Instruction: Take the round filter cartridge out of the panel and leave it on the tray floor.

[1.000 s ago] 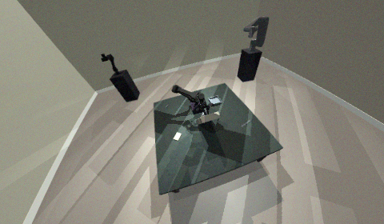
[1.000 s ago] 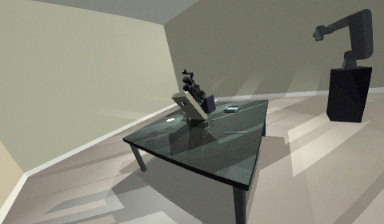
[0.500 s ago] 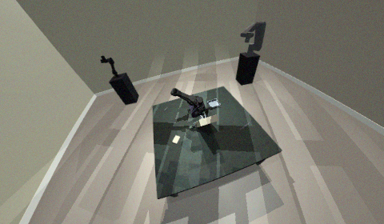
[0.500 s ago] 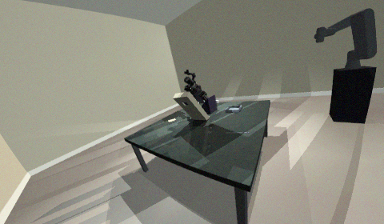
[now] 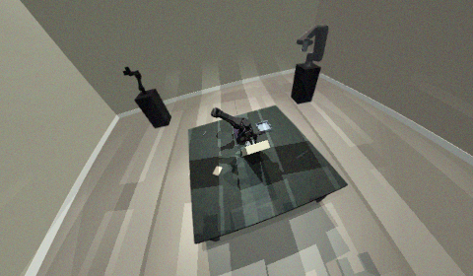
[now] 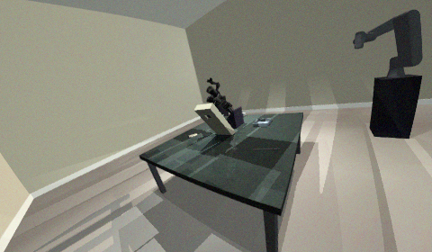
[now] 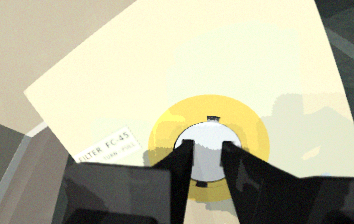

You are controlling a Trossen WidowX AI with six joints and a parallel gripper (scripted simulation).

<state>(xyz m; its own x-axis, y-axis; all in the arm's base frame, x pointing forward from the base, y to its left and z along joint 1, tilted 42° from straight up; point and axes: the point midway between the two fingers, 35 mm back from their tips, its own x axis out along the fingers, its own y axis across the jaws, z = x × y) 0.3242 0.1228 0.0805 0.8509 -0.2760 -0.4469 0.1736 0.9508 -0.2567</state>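
My gripper tip is now 10 mm short of the round filter cartridge and 10 mm above it. Also, from my gripper tip: small cream block: 370 mm to the right, 260 mm below; cream service panel: 80 mm below, 40 mm behind; tray: 460 mm behind, 250 mm below, 230 mm to the left.
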